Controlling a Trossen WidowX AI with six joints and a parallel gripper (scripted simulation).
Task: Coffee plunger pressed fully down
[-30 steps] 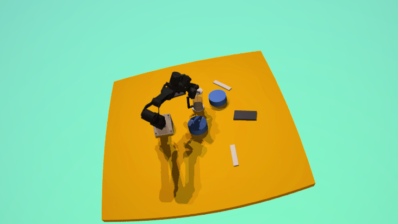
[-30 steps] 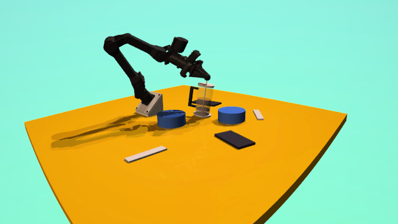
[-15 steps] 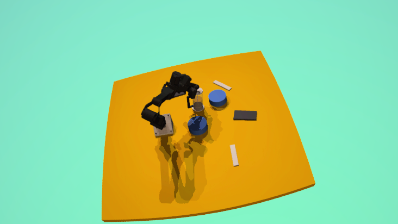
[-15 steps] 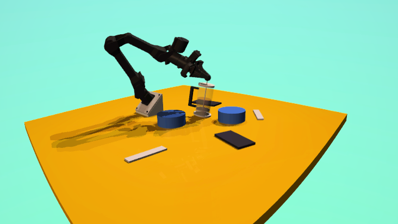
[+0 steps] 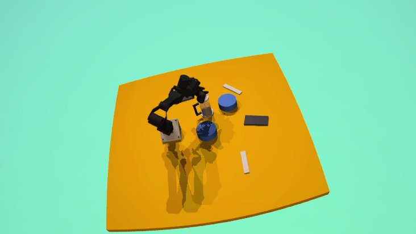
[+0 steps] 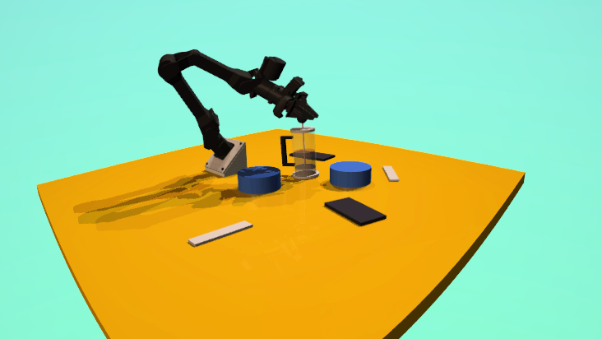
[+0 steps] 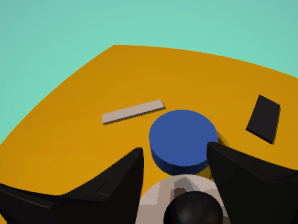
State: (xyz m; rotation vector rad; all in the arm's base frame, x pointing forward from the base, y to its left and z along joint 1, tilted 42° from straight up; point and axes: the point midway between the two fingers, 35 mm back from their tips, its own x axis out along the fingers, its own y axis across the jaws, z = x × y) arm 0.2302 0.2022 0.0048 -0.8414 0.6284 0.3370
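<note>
My gripper tip is 40 mm past the coffee press, 30 mm to the left of it and 90 mm above it.
</note>
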